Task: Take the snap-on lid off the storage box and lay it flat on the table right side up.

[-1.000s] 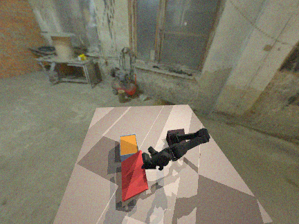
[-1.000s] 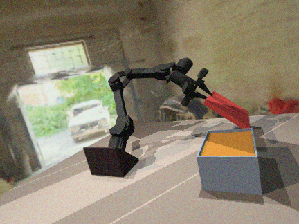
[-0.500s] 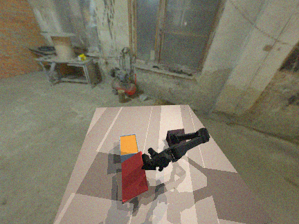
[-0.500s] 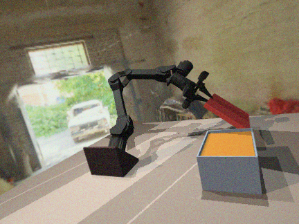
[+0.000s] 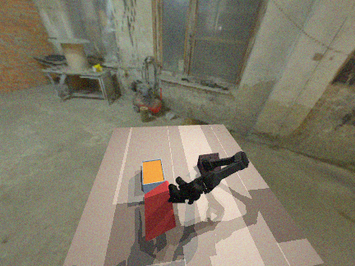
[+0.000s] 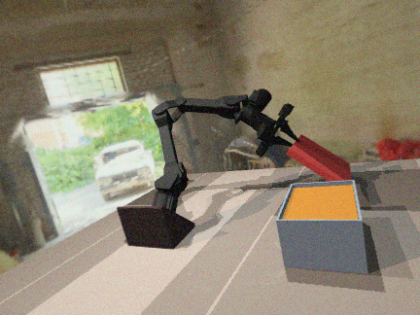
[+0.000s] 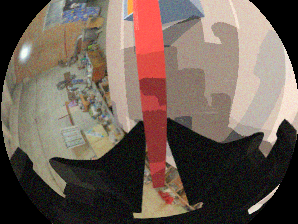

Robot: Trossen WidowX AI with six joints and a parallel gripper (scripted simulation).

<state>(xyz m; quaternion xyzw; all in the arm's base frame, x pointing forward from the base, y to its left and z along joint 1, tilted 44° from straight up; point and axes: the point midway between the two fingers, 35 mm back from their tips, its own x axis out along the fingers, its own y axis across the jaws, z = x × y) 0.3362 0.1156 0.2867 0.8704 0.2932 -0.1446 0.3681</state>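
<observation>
The red lid lies 7 cm ahead of my gripper tip, 1 cm to the right of it and 5 cm below it. Also, from my gripper tip: storage box: 6 cm ahead, 28 cm to the right, 12 cm below.
</observation>
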